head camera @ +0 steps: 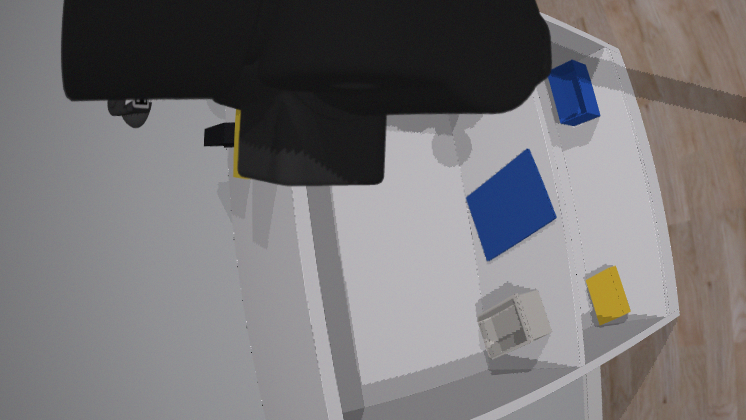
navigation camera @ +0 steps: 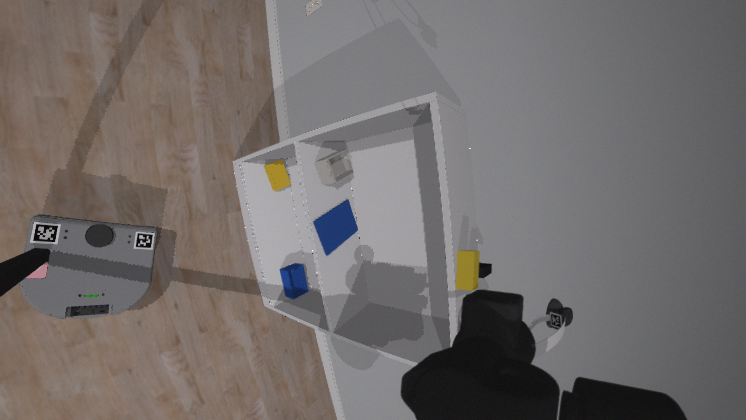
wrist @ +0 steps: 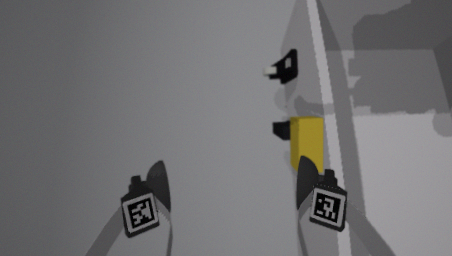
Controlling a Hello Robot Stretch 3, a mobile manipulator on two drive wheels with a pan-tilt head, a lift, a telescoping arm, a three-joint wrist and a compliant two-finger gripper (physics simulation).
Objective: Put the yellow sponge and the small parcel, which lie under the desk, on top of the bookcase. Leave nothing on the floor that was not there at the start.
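Frame: origin at the robot's base, x back, y right, z up, level; millimetres.
Where they show: gripper, fingertip midpoint: (head camera: 195, 102); robot's base, link origin: (navigation camera: 100, 234).
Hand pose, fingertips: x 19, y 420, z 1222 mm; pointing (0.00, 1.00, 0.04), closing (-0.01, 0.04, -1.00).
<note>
Things, the pixels of their top centre, and the offset from my fingertips. "spot": a spot on its surface instead.
- yellow block, top centre: (head camera: 240, 139) (navigation camera: 476, 270) dx -29, dy +254, dz -116 mm
- white bookcase, surface spot: (head camera: 310, 271) spot: dx -181, dy +143, dz -172 mm
- small black object, top centre: (head camera: 212, 135) (navigation camera: 488, 270) dx -22, dy +387, dz -107 mm
- blue bin, top centre: (head camera: 566, 91) (navigation camera: 298, 281) dx +152, dy +419, dz -1046 mm
- blue panel, top centre: (head camera: 507, 207) (navigation camera: 338, 226) dx -143, dy +297, dz -665 mm
- beige box, surface spot: (head camera: 535, 315) (navigation camera: 323, 172) spot: dx -332, dy +168, dz -641 mm
- yellow box, top centre: (head camera: 604, 297) (navigation camera: 280, 174) dx -399, dy +252, dz -1076 mm
A yellow block (head camera: 237, 151) (navigation camera: 468, 270) (wrist: 311, 140), which looks like the sponge, stands on top of the white bookcase (head camera: 310, 271) (navigation camera: 440, 182) (wrist: 324, 85), near its front edge. In the head camera the dark wrist hides most of it. My gripper (wrist: 232, 176) is open, with bare wall between its fingertips. In the wrist view its right fingertip overlaps the block's lower part; whether they touch cannot be told. In the navigation camera one fingertip shows beyond the wrist, away from the bookcase. The small parcel and the desk do not show.
A small black object (head camera: 219, 134) (navigation camera: 485, 269) (wrist: 281, 130) is behind the block. A black tape dispenser (wrist: 287, 67) stands farther along the top. The shelves hold a blue bin (head camera: 574, 93) (navigation camera: 293, 280), blue panel (head camera: 511, 206) (navigation camera: 335, 228), beige box (head camera: 535, 315) (navigation camera: 327, 169) and yellow box (head camera: 607, 294) (navigation camera: 277, 175).
</note>
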